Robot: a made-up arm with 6 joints. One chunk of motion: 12 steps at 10 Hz.
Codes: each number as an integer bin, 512 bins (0 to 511) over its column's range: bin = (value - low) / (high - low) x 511, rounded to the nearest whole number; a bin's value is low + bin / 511 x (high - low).
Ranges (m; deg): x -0.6..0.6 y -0.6..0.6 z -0.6..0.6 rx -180..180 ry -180..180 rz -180..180
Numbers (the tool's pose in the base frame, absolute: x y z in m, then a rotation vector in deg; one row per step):
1: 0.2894 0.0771 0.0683 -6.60 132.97 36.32
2: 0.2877 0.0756 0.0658 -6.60 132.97 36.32
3: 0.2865 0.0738 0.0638 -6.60 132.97 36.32
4: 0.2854 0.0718 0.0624 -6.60 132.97 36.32
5: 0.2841 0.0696 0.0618 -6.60 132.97 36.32
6: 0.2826 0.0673 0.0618 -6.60 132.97 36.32
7: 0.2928 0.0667 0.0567 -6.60 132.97 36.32
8: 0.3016 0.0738 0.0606 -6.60 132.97 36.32
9: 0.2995 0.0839 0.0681 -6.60 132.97 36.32
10: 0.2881 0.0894 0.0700 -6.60 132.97 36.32
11: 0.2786 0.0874 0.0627 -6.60 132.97 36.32
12: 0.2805 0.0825 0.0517 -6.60 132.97 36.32
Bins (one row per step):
1: 379 288 285 246 444 307
2: 378 288 284 246 444 307
3: 378 287 283 246 444 307
4: 377 286 282 246 444 307
5: 376 285 282 246 444 307
6: 376 284 282 246 444 307
7: 380 284 280 246 444 307
8: 384 287 281 246 444 307
9: 383 291 284 246 444 307
10: 378 294 285 246 444 307
11: 374 293 282 246 444 307
12: 375 291 278 246 444 307

